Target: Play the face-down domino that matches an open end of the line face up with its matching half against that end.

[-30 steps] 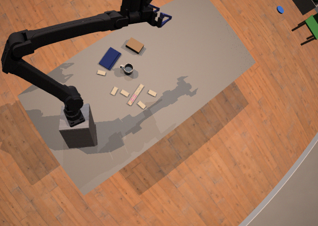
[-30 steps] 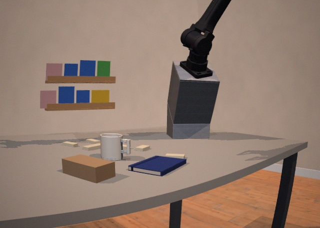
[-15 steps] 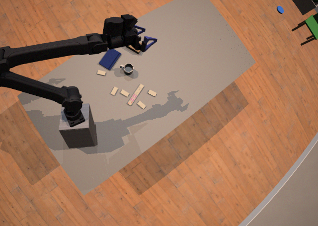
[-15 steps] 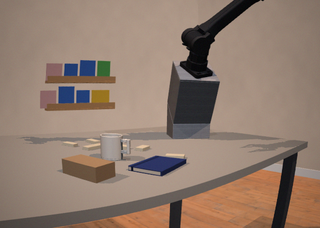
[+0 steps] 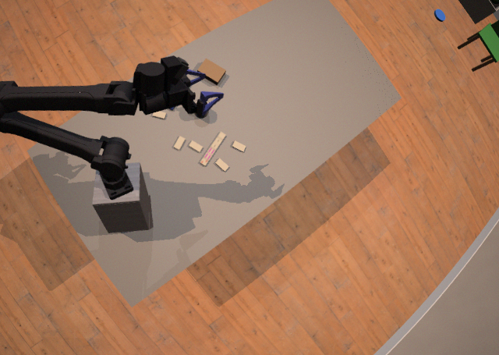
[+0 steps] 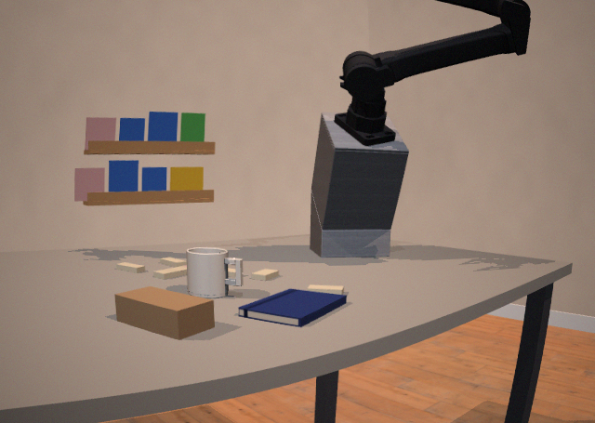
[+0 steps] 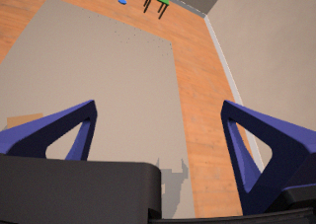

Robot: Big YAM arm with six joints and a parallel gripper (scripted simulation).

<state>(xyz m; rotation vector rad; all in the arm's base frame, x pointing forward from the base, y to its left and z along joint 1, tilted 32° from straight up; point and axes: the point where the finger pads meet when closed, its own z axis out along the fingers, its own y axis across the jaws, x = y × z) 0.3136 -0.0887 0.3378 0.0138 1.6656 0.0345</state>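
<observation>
Now: hand 54 cm above the cream domino, 13 cm to the left of it and 12 cm short of it. Also, from my hand: blue book: 54 cm below, 22 cm to the left, 4 cm behind; then brown box: 53 cm below, 24 cm to the left, 15 cm ahead; then white mug: 51 cm below, 9 cm to the left, 4 cm ahead.
</observation>
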